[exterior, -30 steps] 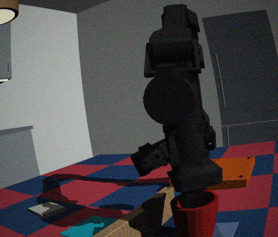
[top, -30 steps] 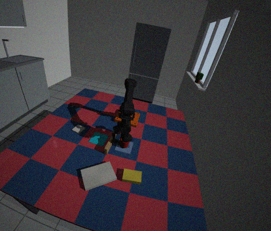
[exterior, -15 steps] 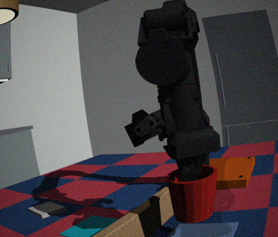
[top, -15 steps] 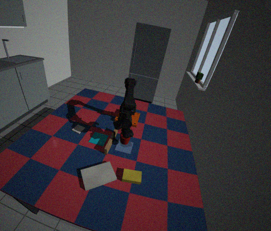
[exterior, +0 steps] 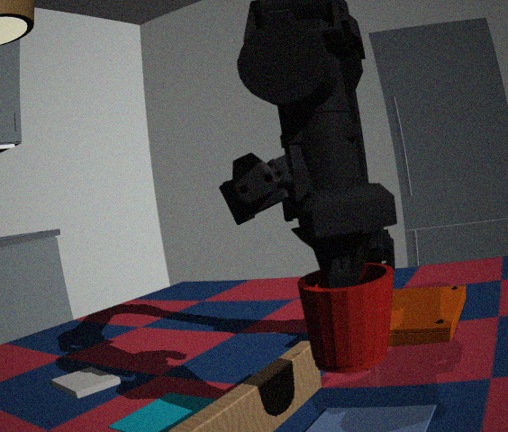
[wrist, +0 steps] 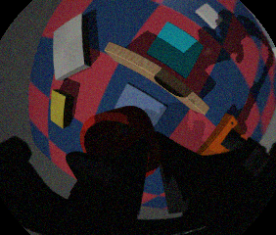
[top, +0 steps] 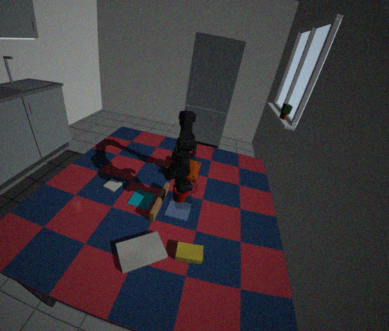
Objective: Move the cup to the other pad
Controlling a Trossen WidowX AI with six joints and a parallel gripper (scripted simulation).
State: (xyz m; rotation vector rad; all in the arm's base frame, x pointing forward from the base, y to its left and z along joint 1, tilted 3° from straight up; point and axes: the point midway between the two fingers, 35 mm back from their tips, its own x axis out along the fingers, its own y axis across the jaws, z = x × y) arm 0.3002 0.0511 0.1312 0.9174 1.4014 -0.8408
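The teal pad lies 180 mm to the right of my gripper tip and 130 mm below it. The rest, counted from my gripper tip: wooden bar (100 mm below, 80 mm to the right, 10 mm ahead); grey-blue pad (130 mm below, 20 mm to the left, 20 mm ahead); red cup (30 mm ahead, 10 mm to the left).
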